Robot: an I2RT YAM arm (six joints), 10 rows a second.
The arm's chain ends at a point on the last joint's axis. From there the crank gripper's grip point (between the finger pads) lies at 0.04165 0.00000 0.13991 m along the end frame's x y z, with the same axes.
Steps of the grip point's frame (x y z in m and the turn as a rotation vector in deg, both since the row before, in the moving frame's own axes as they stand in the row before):
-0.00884, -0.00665, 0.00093, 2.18, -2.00, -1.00
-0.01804, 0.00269, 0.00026, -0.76, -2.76, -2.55
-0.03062, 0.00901, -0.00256, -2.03, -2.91, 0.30
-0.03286, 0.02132, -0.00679, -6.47, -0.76, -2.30
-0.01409, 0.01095, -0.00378, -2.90, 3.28, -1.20
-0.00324, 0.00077, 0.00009, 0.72, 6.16, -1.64
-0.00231, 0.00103, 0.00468, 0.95, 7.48, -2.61
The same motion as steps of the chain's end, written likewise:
-0.00388, -0.00062, -0.00032, 2.18, -2.00, -1.00
-0.01126, 0.00252, -0.00158, -0.76, -2.76, -2.55
-0.02345, 0.00382, -0.00440, -2.03, -2.91, 0.30
-0.03129, 0.00716, -0.00653, -6.47, -0.76, -2.30
-0.02209, 0.00489, -0.00101, -2.90, 3.28, -1.20
-0.01797, 0.00390, 0.00538, 0.72, 6.16, -1.64
-0.02007, 0.00560, 0.01133, 0.95, 7.48, -2.61

